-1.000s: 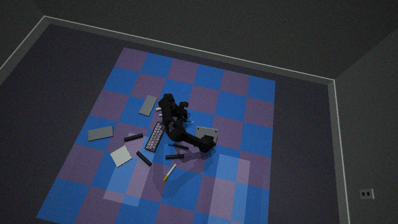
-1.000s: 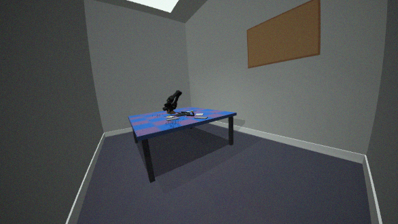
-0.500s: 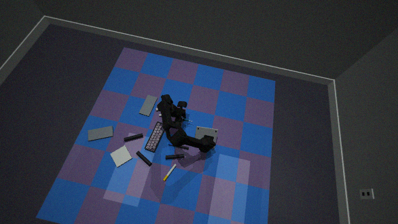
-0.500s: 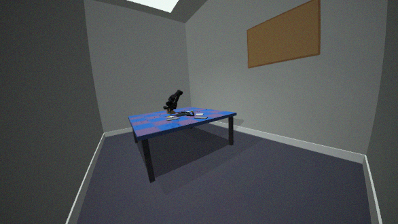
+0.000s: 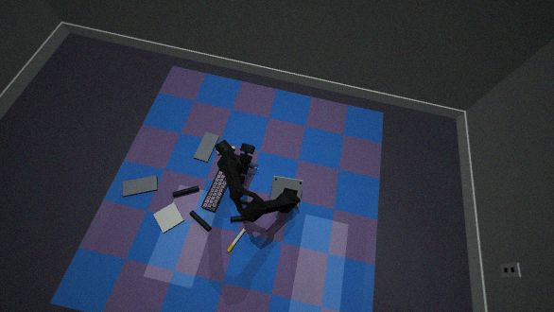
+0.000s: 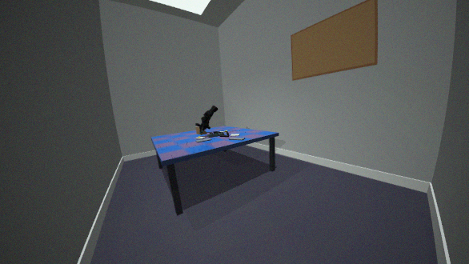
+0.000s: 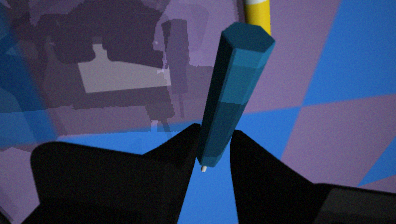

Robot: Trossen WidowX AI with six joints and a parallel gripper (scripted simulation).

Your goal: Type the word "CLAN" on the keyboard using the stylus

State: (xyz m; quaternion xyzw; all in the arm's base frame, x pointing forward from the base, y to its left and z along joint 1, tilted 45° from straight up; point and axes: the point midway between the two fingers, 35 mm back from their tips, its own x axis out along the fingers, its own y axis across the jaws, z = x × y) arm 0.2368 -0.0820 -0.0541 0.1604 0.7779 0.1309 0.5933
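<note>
Right now the teal hexagonal stylus is 2 cm behind my gripper tip and 1 cm below it. Also, from my gripper tip: white square pad 31 cm to the left, 30 cm ahead, 5 cm below; then grey slab 49 cm ahead, 20 cm to the left, 5 cm below.
</note>
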